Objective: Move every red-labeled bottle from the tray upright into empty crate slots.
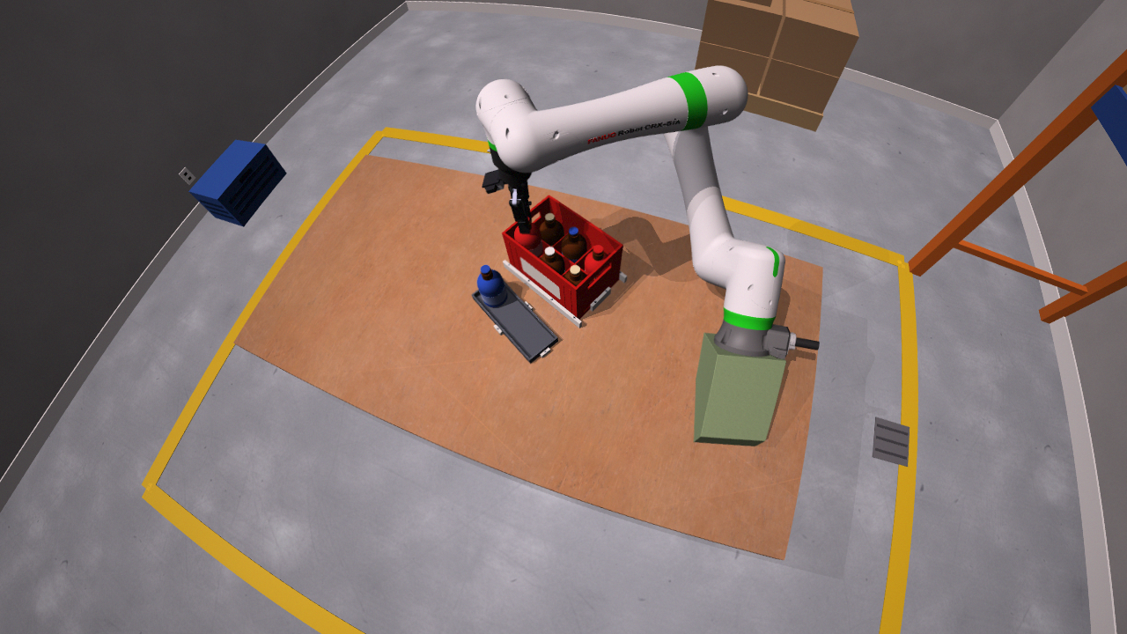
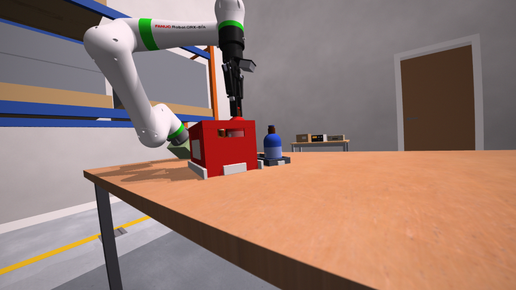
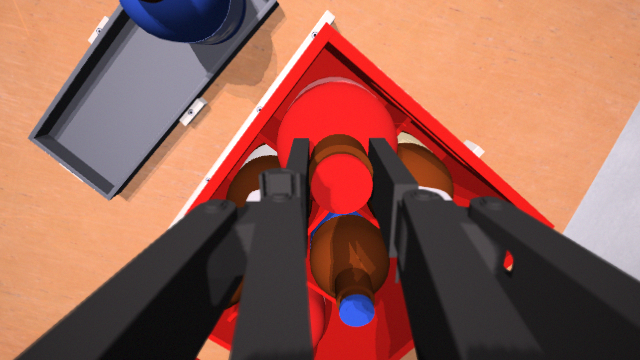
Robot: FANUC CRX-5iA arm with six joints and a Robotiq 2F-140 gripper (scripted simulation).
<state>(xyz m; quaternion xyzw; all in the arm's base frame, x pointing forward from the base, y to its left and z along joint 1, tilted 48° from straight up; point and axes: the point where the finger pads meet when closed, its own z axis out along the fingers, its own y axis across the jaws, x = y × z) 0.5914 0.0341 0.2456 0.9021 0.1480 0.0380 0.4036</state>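
The red crate is 10 cm behind my hand and 14 cm below it. Round my hand: grey tray: 1 cm behind, 18 cm to the left, 22 cm below; blue-labeled bottle: 7 cm ahead, 13 cm to the left, 14 cm below.
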